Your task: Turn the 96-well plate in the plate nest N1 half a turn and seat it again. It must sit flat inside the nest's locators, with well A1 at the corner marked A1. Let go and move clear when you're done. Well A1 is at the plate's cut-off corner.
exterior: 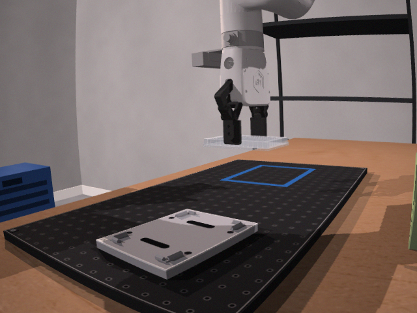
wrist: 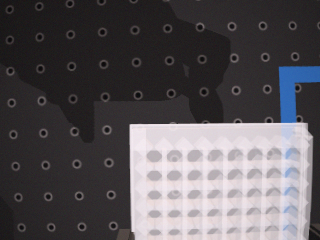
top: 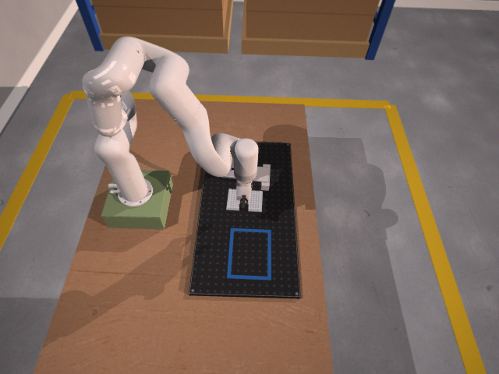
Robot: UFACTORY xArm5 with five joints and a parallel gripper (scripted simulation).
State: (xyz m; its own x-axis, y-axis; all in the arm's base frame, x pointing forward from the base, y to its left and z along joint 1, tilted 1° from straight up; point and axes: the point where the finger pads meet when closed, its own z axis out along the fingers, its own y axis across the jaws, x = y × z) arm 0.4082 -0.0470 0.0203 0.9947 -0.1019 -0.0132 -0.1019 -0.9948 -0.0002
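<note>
The grey plate nest is 2 cm behind my hand, 25 cm to the left of it and 10 cm below it. Round my hand: 96-well plate (1 cm below); A1 label (4 cm ahead, 31 cm to the left, 9 cm below).
</note>
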